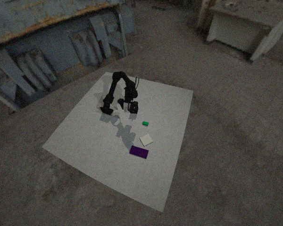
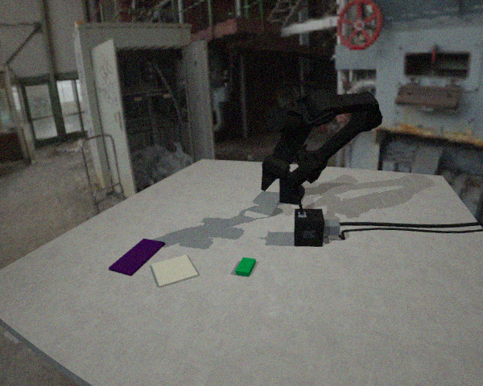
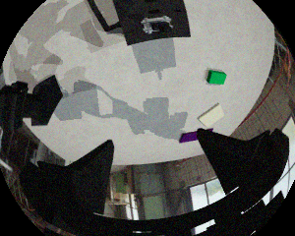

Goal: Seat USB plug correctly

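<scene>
Right now the USB plug is 10 cm to the left of my gripper tip and 6 cm below it. Also, from my gripper tip: green block: 18 cm ahead, 14 cm below, 3 cm to the left; then cream tile: 27 cm ahead, 15 cm below, 13 cm to the right; then pale socket: 10 cm to the left, 8 cm below.
</scene>
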